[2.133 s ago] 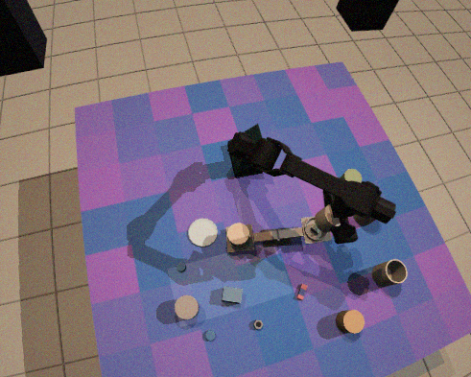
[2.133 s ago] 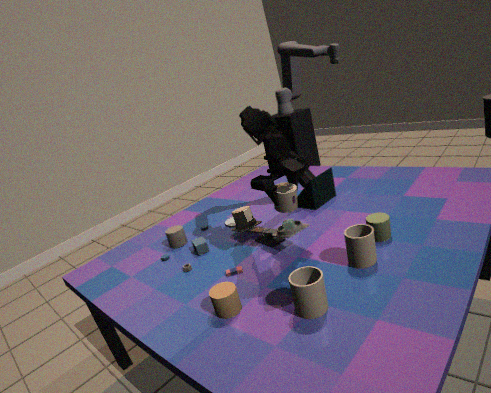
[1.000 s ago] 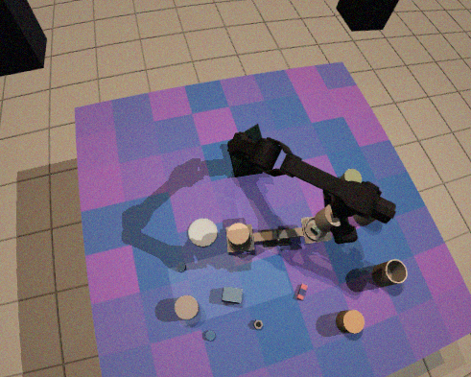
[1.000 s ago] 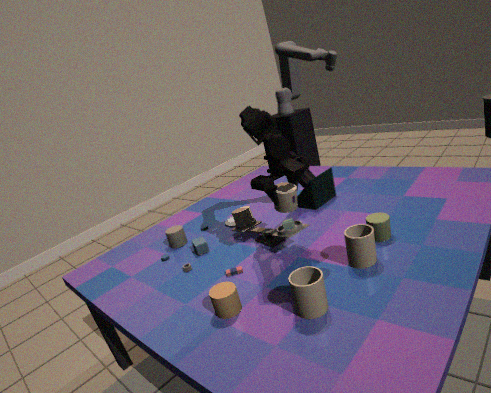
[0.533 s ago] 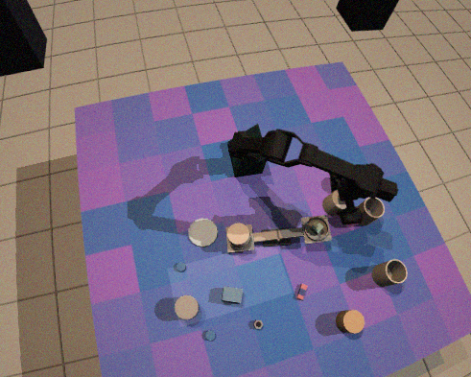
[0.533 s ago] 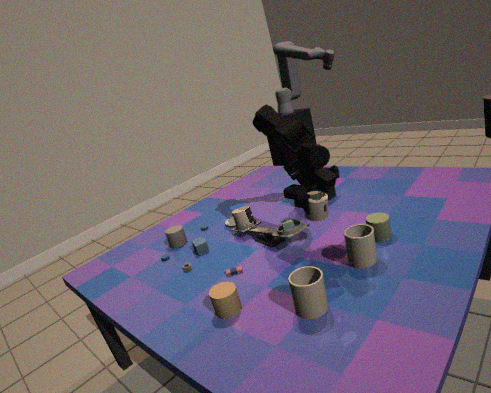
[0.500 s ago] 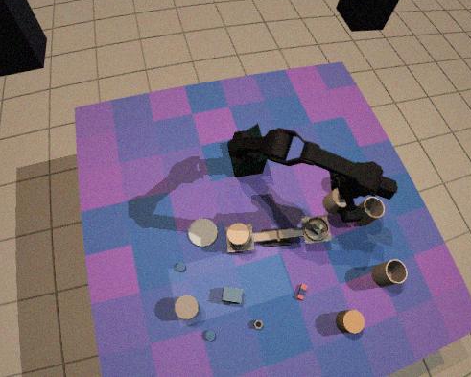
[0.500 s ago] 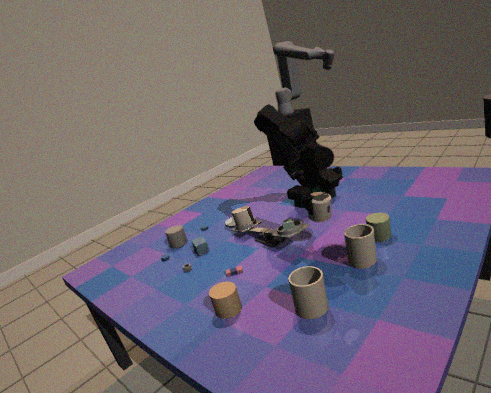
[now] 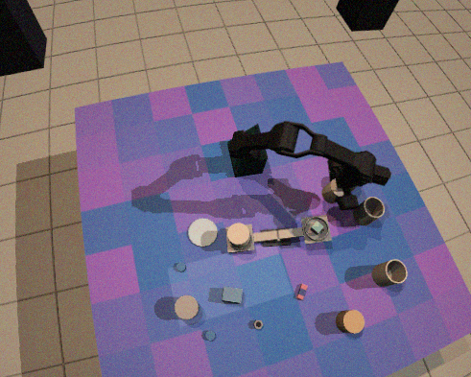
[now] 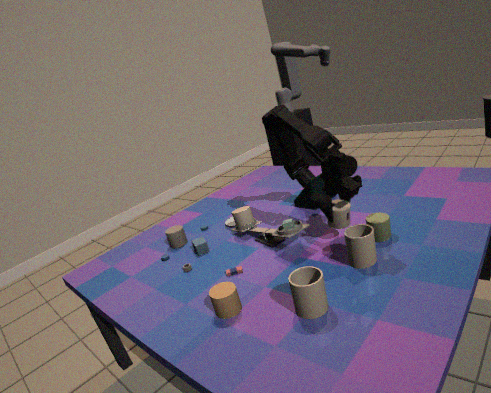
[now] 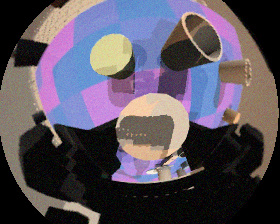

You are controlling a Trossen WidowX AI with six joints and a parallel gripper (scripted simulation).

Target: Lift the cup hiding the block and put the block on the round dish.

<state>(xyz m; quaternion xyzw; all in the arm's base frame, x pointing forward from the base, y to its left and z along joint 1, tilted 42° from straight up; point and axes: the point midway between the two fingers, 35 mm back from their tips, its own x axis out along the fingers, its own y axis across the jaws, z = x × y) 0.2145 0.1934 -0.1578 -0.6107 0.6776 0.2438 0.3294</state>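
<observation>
Right now my gripper tip is 110 mm short of the greenish block, 110 mm to the left of it and 10 mm below it. Also, from my gripper tip: green-topped cylinder: 30 mm behind, 110 mm to the left, 40 mm below; small balance: 100 mm ahead, 240 mm to the right, 50 mm below; orange cylinder: 410 mm ahead, 100 mm to the right, 40 mm below.
</observation>
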